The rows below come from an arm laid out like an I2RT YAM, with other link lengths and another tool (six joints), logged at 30 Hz.
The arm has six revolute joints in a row. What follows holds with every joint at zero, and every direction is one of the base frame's. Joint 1 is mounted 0.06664 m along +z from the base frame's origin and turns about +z. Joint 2 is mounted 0.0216 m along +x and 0.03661 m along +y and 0.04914 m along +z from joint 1 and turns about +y. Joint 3 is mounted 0.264 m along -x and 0.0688 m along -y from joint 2 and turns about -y. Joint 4 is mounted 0.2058 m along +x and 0.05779 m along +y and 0.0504 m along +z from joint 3 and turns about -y. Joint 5 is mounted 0.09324 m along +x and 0.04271 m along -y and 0.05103 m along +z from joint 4 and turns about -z. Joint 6 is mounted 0.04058 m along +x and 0.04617 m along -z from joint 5 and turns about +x. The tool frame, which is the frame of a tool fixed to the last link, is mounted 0.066 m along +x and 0.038 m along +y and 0.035 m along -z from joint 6; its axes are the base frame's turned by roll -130.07, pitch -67.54 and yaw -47.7 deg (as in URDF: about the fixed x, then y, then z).
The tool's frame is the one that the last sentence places.
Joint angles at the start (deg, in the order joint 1, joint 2, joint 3, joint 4, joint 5, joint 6):
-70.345 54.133 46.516 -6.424 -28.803 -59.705
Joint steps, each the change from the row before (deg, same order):
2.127 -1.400 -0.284 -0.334 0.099 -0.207
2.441 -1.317 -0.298 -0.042 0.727 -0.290
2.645 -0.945 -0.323 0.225 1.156 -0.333
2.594 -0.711 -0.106 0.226 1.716 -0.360
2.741 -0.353 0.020 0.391 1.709 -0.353
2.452 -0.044 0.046 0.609 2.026 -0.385
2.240 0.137 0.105 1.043 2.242 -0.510
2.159 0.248 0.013 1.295 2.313 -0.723
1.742 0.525 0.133 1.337 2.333 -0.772
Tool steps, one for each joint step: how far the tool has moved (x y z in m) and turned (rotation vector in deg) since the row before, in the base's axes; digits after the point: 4 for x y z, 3 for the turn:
0.0066 0.0080 0.0027 -0.895 -0.125 2.074
0.0067 0.0074 0.0029 -1.186 -0.059 1.788
0.0070 0.0062 0.0021 -1.130 0.044 1.574
0.0062 0.0048 0.0026 -1.176 0.103 0.971
0.0071 0.0043 0.0026 -1.098 0.067 1.116
0.0062 0.0024 0.0024 -1.083 0.106 0.512
0.0057 0.0009 0.0036 -1.437 -0.037 0.095
0.0056 0.0003 0.0035 -1.619 -0.011 -0.043
0.0047 -0.0014 0.0034 -1.530 0.032 -0.490

